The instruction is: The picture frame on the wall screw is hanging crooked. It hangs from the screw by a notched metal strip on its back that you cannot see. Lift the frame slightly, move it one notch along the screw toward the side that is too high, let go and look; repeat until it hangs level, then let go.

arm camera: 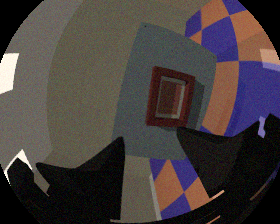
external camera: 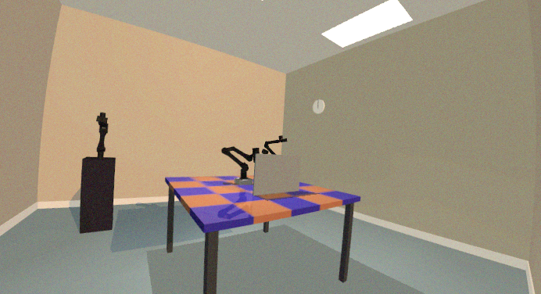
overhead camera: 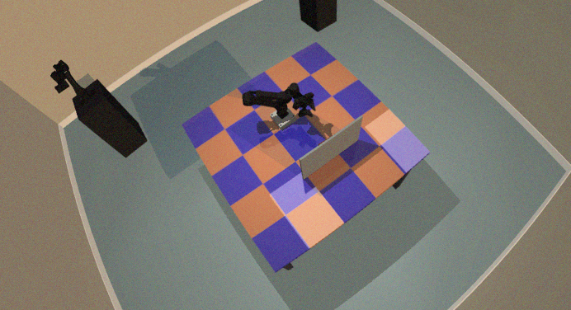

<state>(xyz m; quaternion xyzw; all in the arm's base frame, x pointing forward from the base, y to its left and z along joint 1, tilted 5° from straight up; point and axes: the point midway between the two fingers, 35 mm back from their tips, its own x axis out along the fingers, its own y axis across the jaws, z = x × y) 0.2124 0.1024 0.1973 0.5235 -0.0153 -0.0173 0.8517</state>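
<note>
The picture frame lies 200 mm ahead of my gripper tip, 90 mm below it and 40 mm to the right of it. Round my gripper tip: grey wall panel (210 mm ahead, 100 mm below, 40 mm to the right).
</note>
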